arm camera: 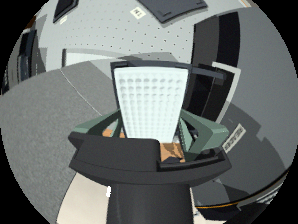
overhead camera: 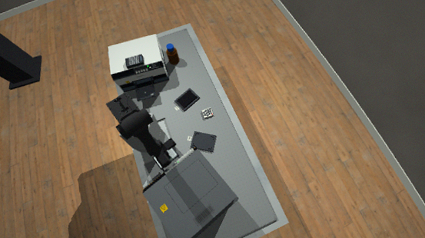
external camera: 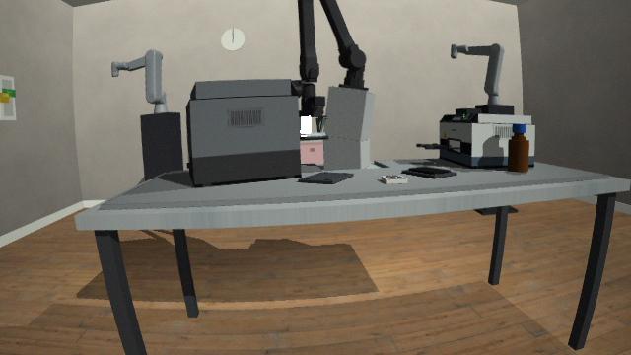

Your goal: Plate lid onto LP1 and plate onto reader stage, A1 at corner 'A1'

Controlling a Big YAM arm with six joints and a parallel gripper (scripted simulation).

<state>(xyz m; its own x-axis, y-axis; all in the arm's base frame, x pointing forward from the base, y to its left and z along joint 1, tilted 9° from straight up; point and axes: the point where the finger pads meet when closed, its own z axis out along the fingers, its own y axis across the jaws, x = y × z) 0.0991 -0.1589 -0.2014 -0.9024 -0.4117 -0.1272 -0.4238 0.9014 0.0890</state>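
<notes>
My gripper is now right at the lidded plate. Round my hand: brown capped bottle: 810 mm to the left, 200 mm ahead, 30 mm below.
</notes>
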